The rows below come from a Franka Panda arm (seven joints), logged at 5 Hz.
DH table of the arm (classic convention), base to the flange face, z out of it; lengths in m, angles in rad. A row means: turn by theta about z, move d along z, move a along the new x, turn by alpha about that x. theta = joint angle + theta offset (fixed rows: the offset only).
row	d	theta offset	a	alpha
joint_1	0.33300	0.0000	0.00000	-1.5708
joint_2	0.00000	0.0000	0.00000	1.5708
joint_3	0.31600	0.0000	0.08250	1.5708
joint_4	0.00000	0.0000	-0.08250	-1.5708
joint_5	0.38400	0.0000	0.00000	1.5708
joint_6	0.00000	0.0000	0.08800	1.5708
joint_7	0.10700	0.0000	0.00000	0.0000
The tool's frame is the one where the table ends.
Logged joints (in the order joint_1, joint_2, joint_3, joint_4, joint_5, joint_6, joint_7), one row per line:
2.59 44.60 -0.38 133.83 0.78 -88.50 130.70
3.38 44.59 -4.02 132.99 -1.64 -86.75 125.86
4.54 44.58 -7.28 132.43 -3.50 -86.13 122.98
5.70 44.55 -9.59 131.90 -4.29 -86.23 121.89
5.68 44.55 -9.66 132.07 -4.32 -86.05 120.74
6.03 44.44 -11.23 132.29 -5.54 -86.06 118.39
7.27 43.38 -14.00 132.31 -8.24 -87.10 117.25
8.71 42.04 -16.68 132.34 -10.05 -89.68 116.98
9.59 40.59 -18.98 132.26 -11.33 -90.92 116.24
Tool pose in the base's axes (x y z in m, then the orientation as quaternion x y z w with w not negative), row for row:
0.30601 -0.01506 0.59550 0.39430 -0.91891 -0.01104 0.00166
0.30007 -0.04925 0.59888 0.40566 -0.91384 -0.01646 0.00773
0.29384 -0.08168 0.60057 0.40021 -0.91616 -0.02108 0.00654
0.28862 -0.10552 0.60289 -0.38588 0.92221 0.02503 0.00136
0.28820 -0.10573 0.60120 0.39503 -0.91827 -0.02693 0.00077
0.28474 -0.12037 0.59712 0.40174 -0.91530 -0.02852 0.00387
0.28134 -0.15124 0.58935 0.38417 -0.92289 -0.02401 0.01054
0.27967 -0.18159 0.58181 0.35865 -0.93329 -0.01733 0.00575
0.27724 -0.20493 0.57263 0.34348 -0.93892 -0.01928 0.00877
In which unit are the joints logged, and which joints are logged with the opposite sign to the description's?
The joints are logged in degrees. Opposite sign: joint_1, joint_2, joint_4, joint_6.
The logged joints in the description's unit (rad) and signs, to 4 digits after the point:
-0.0452 -0.7784 -0.0066 -2.3358 0.0136 1.5446 2.2811
-0.0590 -0.7782 -0.0702 -2.3211 -0.0286 1.5141 2.1967
-0.0792 -0.7781 -0.1271 -2.3113 -0.0611 1.5033 2.1464
-0.0995 -0.7775 -0.1674 -2.3021 -0.0749 1.5050 2.1274
-0.0991 -0.7775 -0.1686 -2.3051 -0.0754 1.5019 2.1073
-0.1052 -0.7756 -0.1960 -2.3089 -0.0967 1.5020 2.0663
-0.1269 -0.7571 -0.2443 -2.3092 -0.1438 1.5202 2.0464
-0.1520 -0.7337 -0.2911 -2.3098 -0.1754 1.5652 2.0417
-0.1674 -0.7084 -0.3313 -2.3084 -0.1977 1.5869 2.0288

